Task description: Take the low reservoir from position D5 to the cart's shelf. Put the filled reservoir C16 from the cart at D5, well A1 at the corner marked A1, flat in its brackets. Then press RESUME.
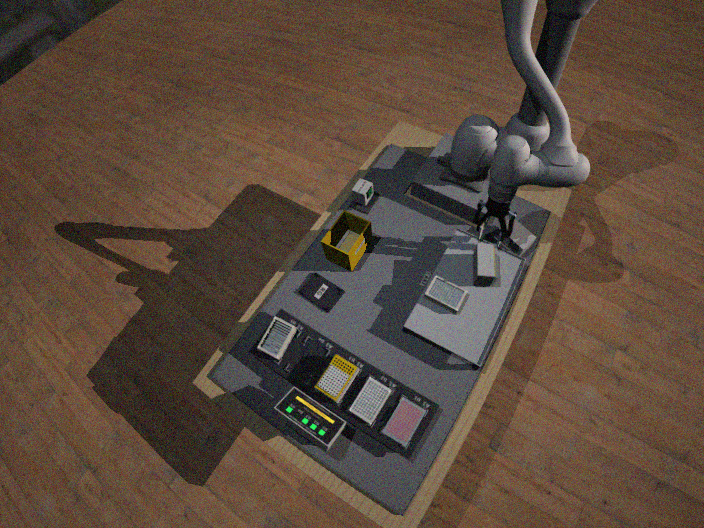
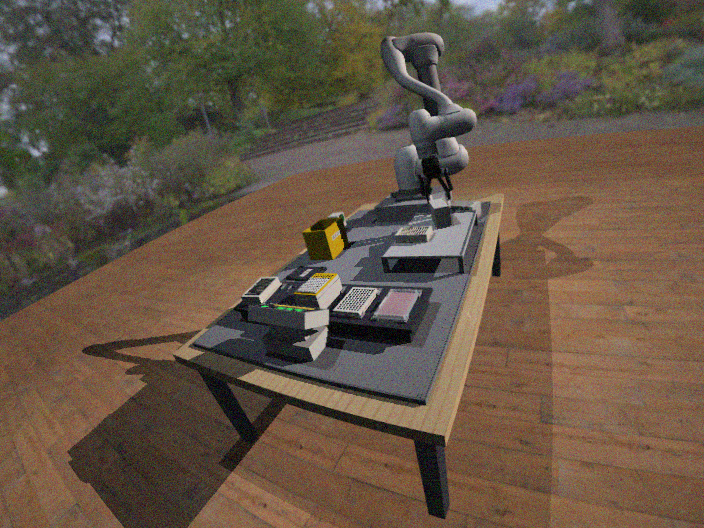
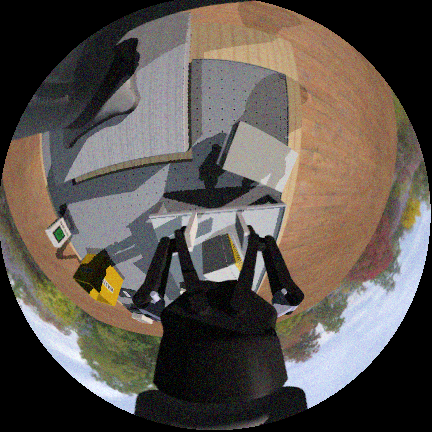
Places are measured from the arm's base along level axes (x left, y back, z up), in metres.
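Pixels of known places: gripper, fingertip midpoint: (image 1: 488, 241) (image 3: 216, 219); arm's base at its link origin: (image 1: 465, 171) (image 2: 414, 195) (image 3: 94, 88).
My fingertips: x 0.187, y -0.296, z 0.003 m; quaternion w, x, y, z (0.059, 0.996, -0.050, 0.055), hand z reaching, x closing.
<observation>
Ahead of a thing's pixels: the offset from my fingertips to its top centre. "spot": to the spot under its first point.
My gripper (image 1: 490, 236) (image 2: 440, 197) (image 3: 216, 219) is partly open, with nothing between its fingers. It is close to the near end of a tall pale box @[dy -0.117, dx +0.013, dz +0.065 m] (image 1: 486, 262) on the raised grey platform @[dy -0.216, dx -0.001, dz -0.016 m] (image 1: 454, 331) (image 2: 426, 250), which looks like the cart. A white-rimmed reservoir @[dy -0.267, dx -0.072, dz +0.009 m] (image 1: 446, 293) (image 2: 413, 233) lies flat on that platform, apart from the gripper. Another slotted reservoir @[dy -0.661, dx -0.525, dz +0.006 m] (image 1: 276, 339) (image 2: 261, 290) sits at the left end of the dark deck row. The control panel @[spot: dy -0.830, dx -0.279, dz +0.037 m] (image 1: 311, 417) (image 2: 287, 316) shows green lights. The labels D5, C16 and RESUME are too small to read.
A yellow tip-rack-like box @[dy -0.687, dx -0.273, dz +0.034 m] (image 1: 336, 379) (image 2: 318, 288), a white plate @[dy -0.698, dx -0.150, dz -0.017 m] (image 1: 370, 399) (image 2: 356, 301) and a pink plate @[dy -0.710, dx -0.026, dz -0.017 m] (image 1: 404, 420) (image 2: 397, 304) stand in the deck row. A yellow bin @[dy -0.216, dx -0.485, dz +0.053 m] (image 1: 346, 241) (image 2: 324, 239) and a small white box with a green screen @[dy +0.021, dx -0.541, dz +0.022 m] (image 1: 362, 191) (image 3: 59, 233) stand left.
</observation>
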